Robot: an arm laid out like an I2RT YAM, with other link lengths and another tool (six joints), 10 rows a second.
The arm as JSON. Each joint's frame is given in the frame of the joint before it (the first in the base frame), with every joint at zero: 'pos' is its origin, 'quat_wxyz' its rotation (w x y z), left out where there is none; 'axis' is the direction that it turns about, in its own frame. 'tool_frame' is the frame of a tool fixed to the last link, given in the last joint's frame.
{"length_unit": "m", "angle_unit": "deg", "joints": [
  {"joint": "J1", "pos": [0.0, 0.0, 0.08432], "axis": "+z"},
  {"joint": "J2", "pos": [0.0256, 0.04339, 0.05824], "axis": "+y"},
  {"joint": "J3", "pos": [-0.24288, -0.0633, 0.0], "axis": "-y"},
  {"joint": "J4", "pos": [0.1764, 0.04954, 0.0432], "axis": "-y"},
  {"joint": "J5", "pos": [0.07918, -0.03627, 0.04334], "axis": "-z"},
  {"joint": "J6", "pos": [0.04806, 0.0, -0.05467], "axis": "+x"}
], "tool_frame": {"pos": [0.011, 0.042, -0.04], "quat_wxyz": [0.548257, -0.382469, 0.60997, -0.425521]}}
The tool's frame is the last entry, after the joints.
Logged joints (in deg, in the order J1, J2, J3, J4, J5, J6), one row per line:
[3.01, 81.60, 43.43, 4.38, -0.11, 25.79]
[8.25, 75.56, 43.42, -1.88, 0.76, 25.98]
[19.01, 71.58, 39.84, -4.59, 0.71, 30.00]
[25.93, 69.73, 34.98, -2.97, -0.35, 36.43]
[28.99, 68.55, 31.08, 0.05, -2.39, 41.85]
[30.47, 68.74, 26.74, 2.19, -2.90, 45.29]
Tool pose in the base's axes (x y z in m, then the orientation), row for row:
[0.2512, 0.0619, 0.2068, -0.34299, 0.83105, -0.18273, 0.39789]
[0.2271, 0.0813, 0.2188, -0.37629, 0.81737, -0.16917, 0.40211]
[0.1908, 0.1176, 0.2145, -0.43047, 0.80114, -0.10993, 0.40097]
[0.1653, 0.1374, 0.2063, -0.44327, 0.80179, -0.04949, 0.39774]
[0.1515, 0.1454, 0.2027, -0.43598, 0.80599, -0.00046, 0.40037]
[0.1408, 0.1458, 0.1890, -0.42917, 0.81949, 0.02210, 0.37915]
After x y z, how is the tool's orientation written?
As a quaternion, x y z w.
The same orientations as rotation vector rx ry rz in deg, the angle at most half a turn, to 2 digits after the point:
[-49.76, 120.57, -26.51]
[-54.49, 118.36, -24.50]
[-62.37, 116.07, -15.93]
[-64.32, 116.34, -7.18]
[-63.18, 116.80, -0.07]
[-62.82, 119.95, 3.23]

